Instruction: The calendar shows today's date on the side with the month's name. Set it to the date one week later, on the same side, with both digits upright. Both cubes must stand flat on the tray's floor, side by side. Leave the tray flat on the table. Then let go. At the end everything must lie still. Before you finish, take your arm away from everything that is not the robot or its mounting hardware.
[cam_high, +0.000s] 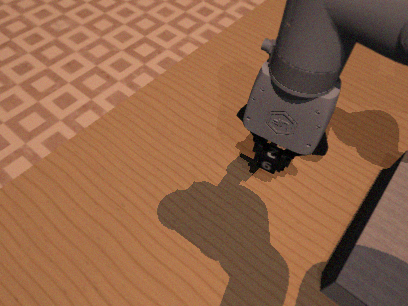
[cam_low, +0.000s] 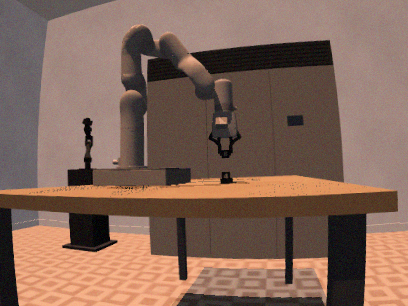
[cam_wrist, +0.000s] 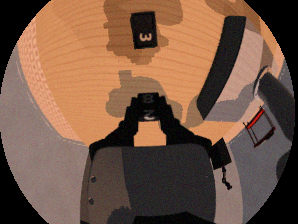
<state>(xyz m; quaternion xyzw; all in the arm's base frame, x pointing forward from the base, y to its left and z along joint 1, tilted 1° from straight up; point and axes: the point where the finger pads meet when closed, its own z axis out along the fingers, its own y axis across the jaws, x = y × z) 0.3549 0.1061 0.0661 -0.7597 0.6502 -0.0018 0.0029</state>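
Now: hand 1 cm short of the black cube, 9 cm to the left of it and 10 cm above it. The rest, counted from my hand: black digit cube (2 cm below).
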